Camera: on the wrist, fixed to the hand. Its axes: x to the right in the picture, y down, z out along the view.
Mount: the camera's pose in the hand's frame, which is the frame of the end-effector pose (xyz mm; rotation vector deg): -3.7 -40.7 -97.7 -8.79 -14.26 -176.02
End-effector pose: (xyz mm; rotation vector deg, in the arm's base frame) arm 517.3 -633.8 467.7 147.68 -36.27 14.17
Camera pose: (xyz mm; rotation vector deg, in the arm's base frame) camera 527.5 -553.2 535.6 41.97 151.18 -53.33
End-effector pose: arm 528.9 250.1 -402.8 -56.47 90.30 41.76
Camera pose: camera 519.7 148.2 -375.5 -99.87 -67.18 -68.77
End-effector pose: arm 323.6 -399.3 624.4 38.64 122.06 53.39
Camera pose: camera 243.7 -466.4 642.3 -113.55 33.46 -45.51
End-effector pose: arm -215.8 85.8 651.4 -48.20 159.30 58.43
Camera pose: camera -179.6 1.8 704.7 -128.28 -38.70 6.52
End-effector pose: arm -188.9 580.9 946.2 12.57 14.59 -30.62
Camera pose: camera -231.1 575.0 849.3 30.12 -7.49 151.48
